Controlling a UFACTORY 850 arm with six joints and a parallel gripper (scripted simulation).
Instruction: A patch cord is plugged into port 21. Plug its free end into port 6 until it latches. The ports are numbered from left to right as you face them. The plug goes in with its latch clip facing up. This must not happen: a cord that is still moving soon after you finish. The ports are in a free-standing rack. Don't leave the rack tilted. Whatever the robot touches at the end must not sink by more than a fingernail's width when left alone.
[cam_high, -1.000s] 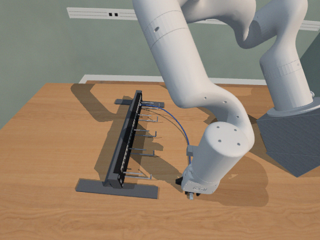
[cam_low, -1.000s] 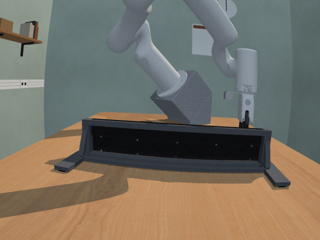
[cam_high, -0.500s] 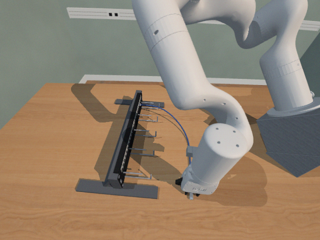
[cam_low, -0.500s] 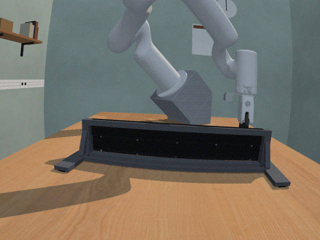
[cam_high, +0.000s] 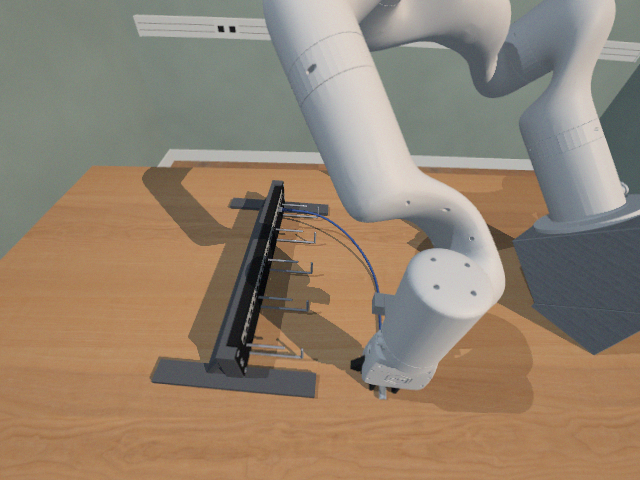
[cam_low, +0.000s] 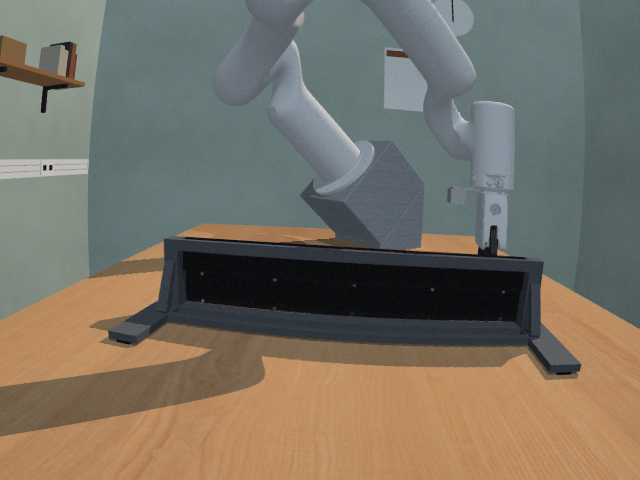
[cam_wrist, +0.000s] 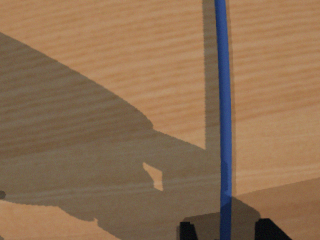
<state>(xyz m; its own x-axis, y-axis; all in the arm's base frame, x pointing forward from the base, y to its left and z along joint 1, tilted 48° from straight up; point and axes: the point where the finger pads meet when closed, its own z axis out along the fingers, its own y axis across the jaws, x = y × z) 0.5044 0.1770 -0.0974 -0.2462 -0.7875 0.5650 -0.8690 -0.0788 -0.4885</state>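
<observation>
My gripper is now 2 cm to the right of the clear plug, 1 cm short of it and 1 cm above it.
</observation>
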